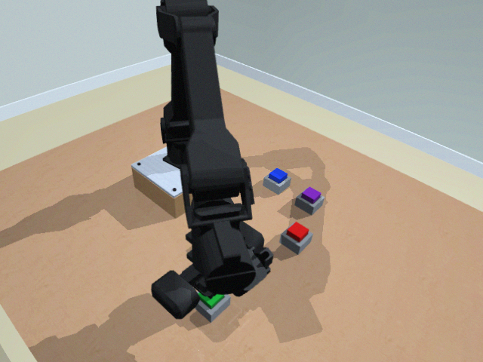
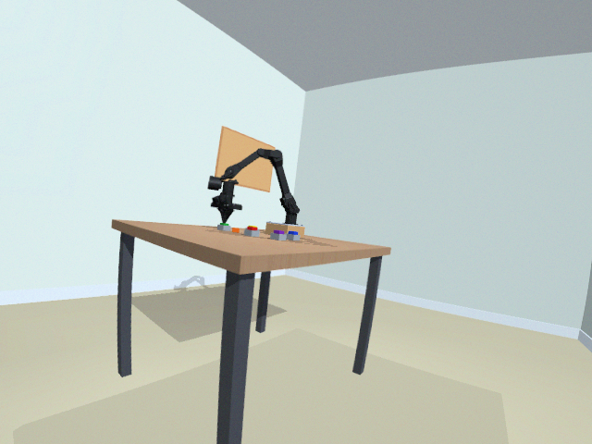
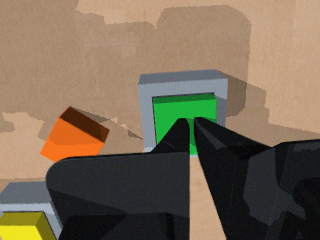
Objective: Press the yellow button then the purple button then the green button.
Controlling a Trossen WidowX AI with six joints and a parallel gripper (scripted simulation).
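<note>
The green button is 1 cm below my gripper tip. The rest, counted from my gripper tip: orange block 8 cm to the left, 2 cm below, 1 cm behind; then red button 22 cm to the left, 5 cm ahead; then yellow button 13 cm to the left, 7 cm behind.
</note>
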